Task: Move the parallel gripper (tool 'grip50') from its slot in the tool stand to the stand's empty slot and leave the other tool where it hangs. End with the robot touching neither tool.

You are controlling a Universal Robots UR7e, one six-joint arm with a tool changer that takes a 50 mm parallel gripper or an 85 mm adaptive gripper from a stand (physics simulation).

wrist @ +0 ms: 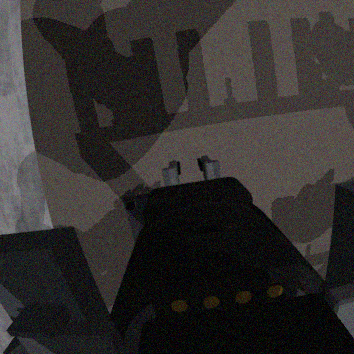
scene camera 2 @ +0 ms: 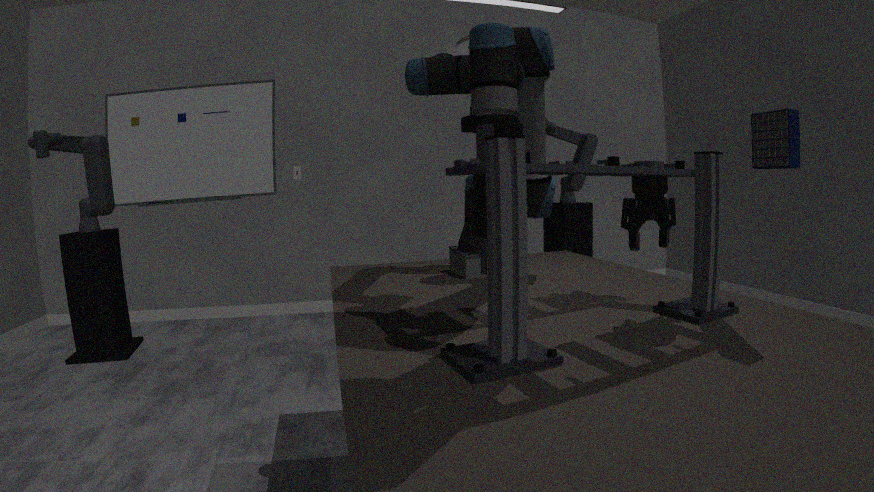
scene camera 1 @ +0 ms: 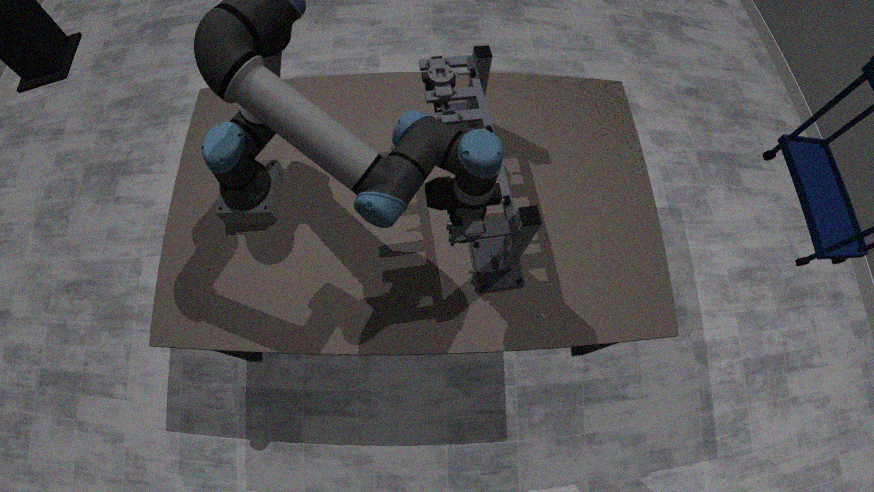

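Pixels of known places: arm's base, origin of the base link: (scene camera 1: 246, 186).
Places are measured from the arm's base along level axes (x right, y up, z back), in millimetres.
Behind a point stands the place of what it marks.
The parallel gripper (wrist: 190, 170) is on the arm's wrist. Its two small fingers stand apart with no object between them in the wrist view. It is at the near-end slot of the tool stand (scene camera 1: 529, 215) {x 309, y 250, z -676 mm} (scene camera 2: 506, 256) {x 322, y 93, z -698 mm}, with dark fork arms (wrist: 40, 270) {x 305, y 216, z -525 mm} on both sides of its black body. The post hides most of it in scene camera 2, and the wrist covers it in scene camera 1. Its plate appears near fork height; whether it rests there is unclear. The adaptive gripper (scene camera 1: 440, 73) (scene camera 2: 649, 210) hangs upright in the far-end slot, apart from the arm.
The stand's long rail (scene camera 2: 617, 171) {x 84, y 207, z -660 mm} runs between two posts above the brown table (scene camera 1: 599, 244) {x 300, y -66, z -967 mm} (scene camera 2: 764, 415) {x 148, y -66, z -987 mm}. Its far post (scene camera 2: 706, 232) {x -131, y 98, z -690 mm} stands beyond the adaptive gripper. The arm's forearm (scene camera 1: 311, 128) {x 215, y 502, z -300 mm} crosses above the table. A blue cart (scene camera 1: 819, 189) stands off to the right.
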